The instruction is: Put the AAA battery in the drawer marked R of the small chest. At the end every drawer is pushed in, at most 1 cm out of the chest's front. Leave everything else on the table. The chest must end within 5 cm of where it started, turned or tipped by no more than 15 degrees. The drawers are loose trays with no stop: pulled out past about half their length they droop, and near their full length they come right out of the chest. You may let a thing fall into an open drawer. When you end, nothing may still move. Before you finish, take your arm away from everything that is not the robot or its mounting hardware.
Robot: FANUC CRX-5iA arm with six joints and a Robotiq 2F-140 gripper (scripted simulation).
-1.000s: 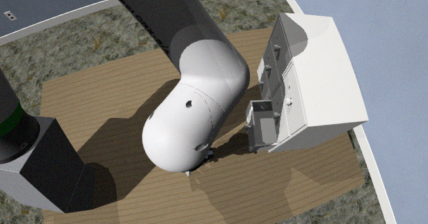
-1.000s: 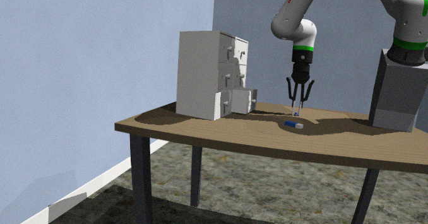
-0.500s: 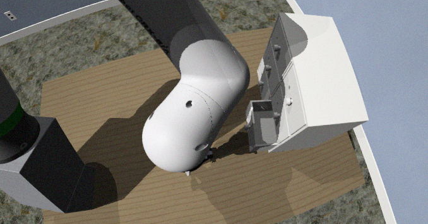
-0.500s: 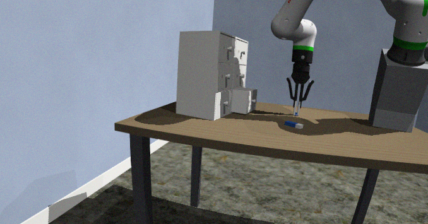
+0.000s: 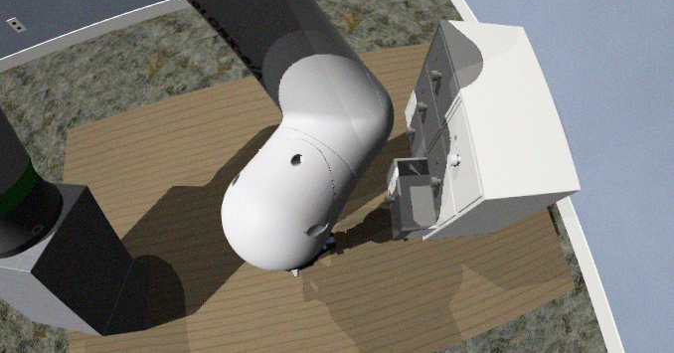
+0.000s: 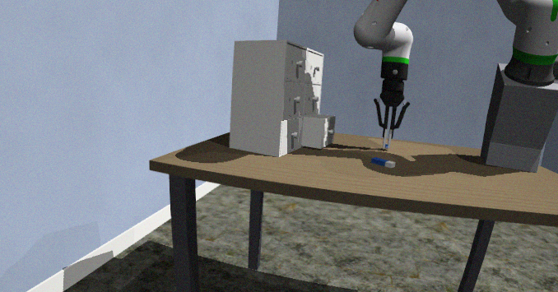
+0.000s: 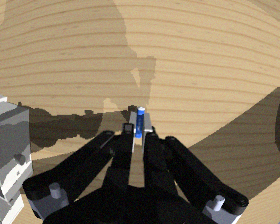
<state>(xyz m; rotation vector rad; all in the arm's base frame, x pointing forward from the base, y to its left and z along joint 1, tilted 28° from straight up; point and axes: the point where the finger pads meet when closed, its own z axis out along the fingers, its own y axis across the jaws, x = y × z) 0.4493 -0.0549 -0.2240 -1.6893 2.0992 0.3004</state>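
My hand is 280 mm short of the drawer, 10 mm to the right of it and 10 mm above it. The rest, counted from my hand: AAA battery: 30 mm below.
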